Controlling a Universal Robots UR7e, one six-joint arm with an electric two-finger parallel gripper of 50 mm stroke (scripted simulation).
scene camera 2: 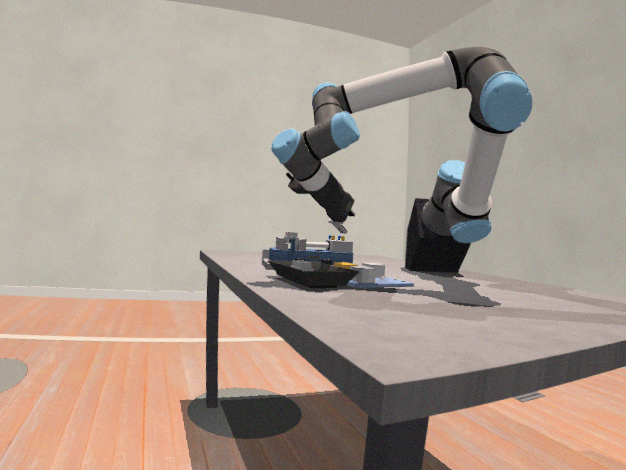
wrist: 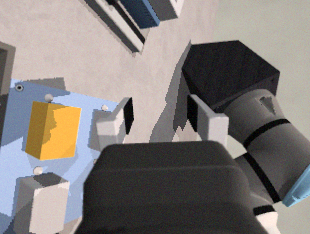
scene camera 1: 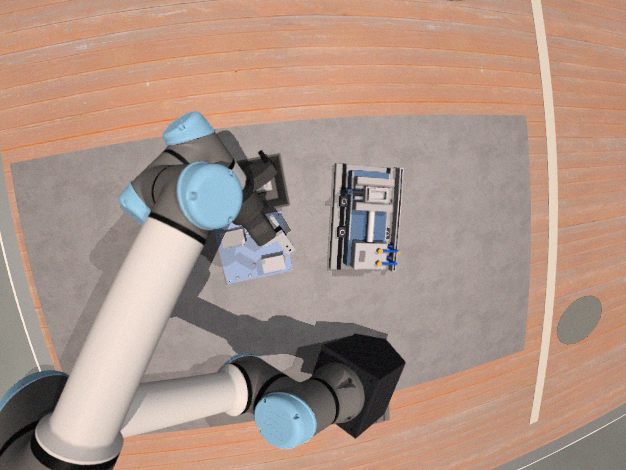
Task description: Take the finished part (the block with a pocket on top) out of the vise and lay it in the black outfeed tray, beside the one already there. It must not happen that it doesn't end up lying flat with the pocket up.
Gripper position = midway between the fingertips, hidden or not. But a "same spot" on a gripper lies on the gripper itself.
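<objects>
My gripper: in scene camera 2 [348, 223], wrist view, scene camera 1. Same spot on the gripper: [scene camera 1: 281, 237] and [wrist: 203, 125].
</objects>
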